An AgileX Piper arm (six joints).
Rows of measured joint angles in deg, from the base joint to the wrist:
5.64, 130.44, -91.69, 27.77, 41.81, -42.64
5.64, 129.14, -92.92, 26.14, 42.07, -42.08
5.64, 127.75, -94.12, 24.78, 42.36, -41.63
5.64, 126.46, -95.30, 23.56, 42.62, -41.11
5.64, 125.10, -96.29, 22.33, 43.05, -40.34
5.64, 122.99, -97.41, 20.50, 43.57, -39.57
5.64, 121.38, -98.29, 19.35, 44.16, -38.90
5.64, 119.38, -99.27, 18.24, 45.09, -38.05
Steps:
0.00, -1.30, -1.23, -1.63, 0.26, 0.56
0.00, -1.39, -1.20, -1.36, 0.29, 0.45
0.00, -1.29, -1.18, -1.22, 0.26, 0.52
0.00, -1.36, -0.99, -1.23, 0.43, 0.77
0.00, -2.11, -1.12, -1.83, 0.52, 0.77
0.00, -1.61, -0.88, -1.15, 0.59, 0.67
0.00, -2.00, -0.98, -1.11, 0.93, 0.85

